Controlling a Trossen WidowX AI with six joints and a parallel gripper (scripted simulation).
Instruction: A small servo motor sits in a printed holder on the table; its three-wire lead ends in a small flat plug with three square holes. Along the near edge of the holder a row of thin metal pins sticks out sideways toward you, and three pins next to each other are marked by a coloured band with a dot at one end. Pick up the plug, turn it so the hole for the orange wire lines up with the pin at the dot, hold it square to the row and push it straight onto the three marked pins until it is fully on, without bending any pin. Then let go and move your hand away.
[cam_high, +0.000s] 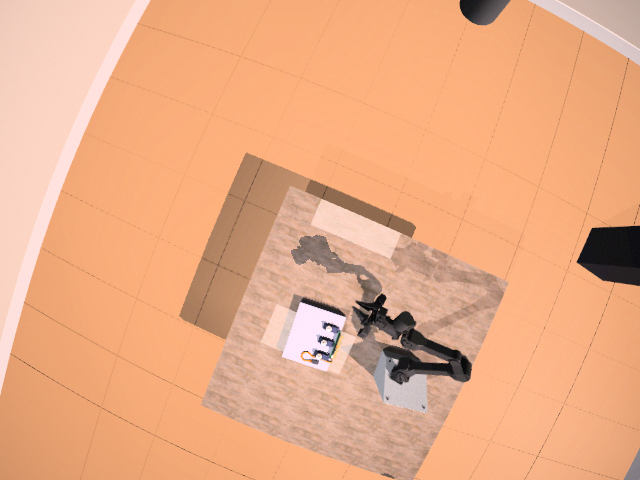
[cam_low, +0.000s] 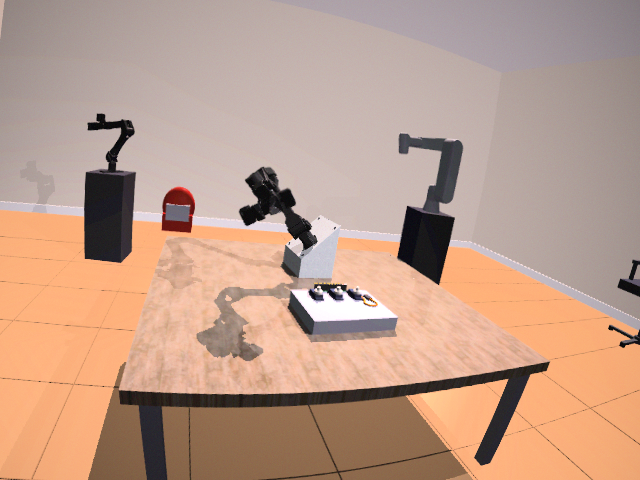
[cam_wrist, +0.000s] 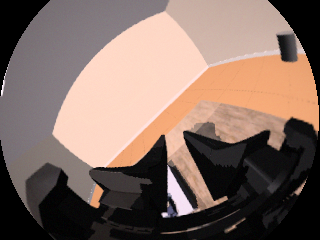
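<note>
Right now the dark pin strip is 90 mm behind my gripper tip, 270 mm to the left of it and 250 mm below it.
</note>
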